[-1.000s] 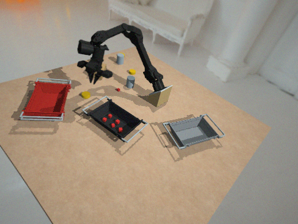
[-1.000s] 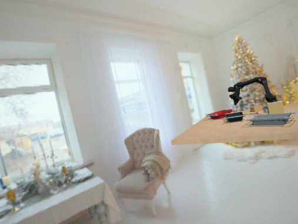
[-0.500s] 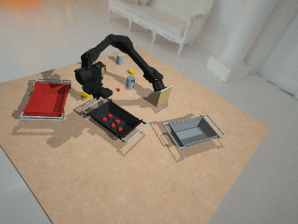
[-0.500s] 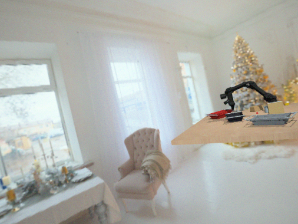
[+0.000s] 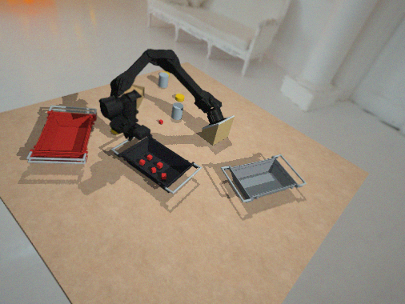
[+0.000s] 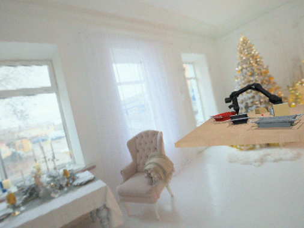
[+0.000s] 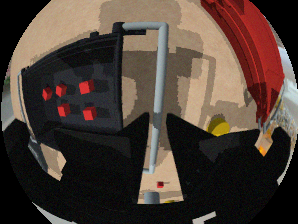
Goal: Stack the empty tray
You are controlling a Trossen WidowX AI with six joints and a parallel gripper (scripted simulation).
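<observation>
The grey tray is 37 cm behind my gripper tip, 46 cm to the left of it and 2 cm below it. Round my gripper tip: cardboard box (21 cm behind, 32 cm to the right, 3 cm below); then small red block (23 cm behind, 10 cm to the right, 5 cm below).
</observation>
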